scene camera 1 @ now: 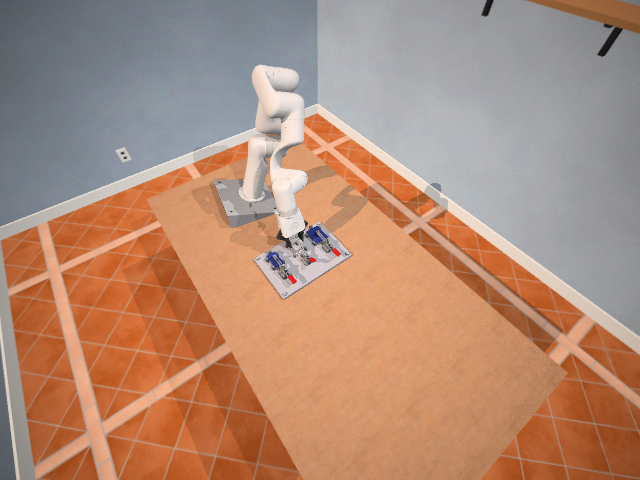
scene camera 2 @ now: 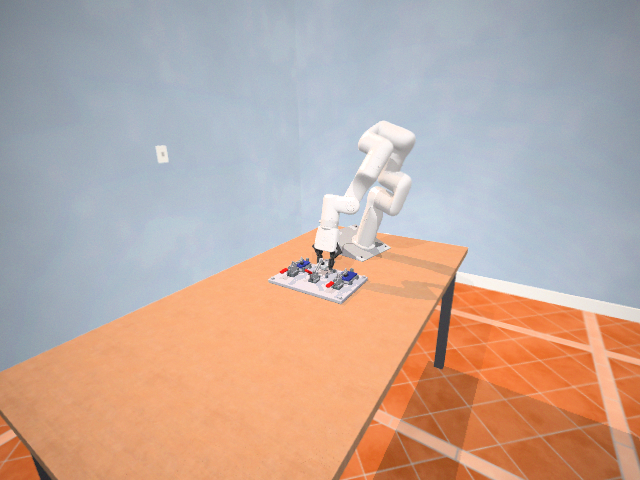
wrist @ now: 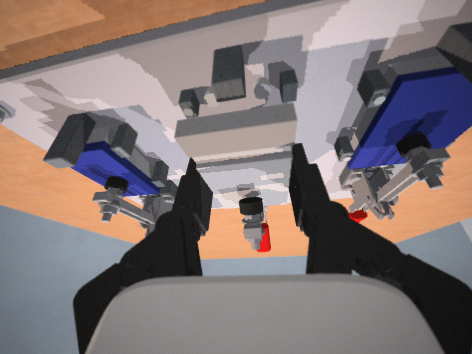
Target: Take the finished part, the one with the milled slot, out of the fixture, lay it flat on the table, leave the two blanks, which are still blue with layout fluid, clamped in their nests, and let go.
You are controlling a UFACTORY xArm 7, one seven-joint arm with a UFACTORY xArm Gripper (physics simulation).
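Frame: origin at the arm's base, x up, y ahead, z left, level; metres.
Seen in the pictures: gripper, fingertip midpoint: (scene camera 1: 295, 243) (scene camera 2: 324, 266) (wrist: 247, 165); arm's base at its link origin: (scene camera 1: 251, 194) (scene camera 2: 363, 242).
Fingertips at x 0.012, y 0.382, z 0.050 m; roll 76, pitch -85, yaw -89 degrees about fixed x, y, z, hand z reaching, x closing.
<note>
Offsets run from my fingertips to a thing's top centre. "spot": to the spot under its first point. Level surfaces: height alone.
The finished part @[dx +0.014, dy -0.003, dz +0.000 m] (wrist: 237, 142) (scene camera 1: 296, 248) is a bare light-grey block at the middle nest. My gripper (wrist: 247, 165) (scene camera 1: 295, 243) (scene camera 2: 325, 264) is shut on it, one black finger at each end. In the wrist view the part stands apart from the dark stop block @[dx -0.007, dy -0.050, dz -0.007 m] (wrist: 229, 72) and the two small posts beside it; its height above the nest is hard to tell. The slot is not clearly seen. Two blue blanks @[dx -0.014, dy -0.009, dz +0.109 m] (wrist: 400, 117) @[dx -0.009, dy +0.025, dz -0.108 m] (wrist: 107, 165) @[spot: dx +0.005, dy +0.035, dz -0.114 m] (scene camera 1: 274, 259) @[spot: dx -0.007, dy +0.003, dz +0.104 m] (scene camera 1: 317, 235) (scene camera 2: 303, 264) (scene camera 2: 349, 275) lie in the outer nests, under black clamp tips.
The fixture plate (scene camera 1: 283, 289) (scene camera 2: 341, 298) lies on the wooden table @[dx -0.050 m] (scene camera 1: 387, 361) (scene camera 2: 222, 356). The middle clamp's black tip @[spot: dx +0.024, dy +0.010, dz +0.002 m] (wrist: 251, 205) is off the part, close beyond it, with its red handle @[dx +0.035, dy +0.121, dz +0.015 m] (wrist: 265, 240) behind. Outer toggle clamps stand on both sides. The robot's base plate (scene camera 1: 240, 214) is behind the fixture.
</note>
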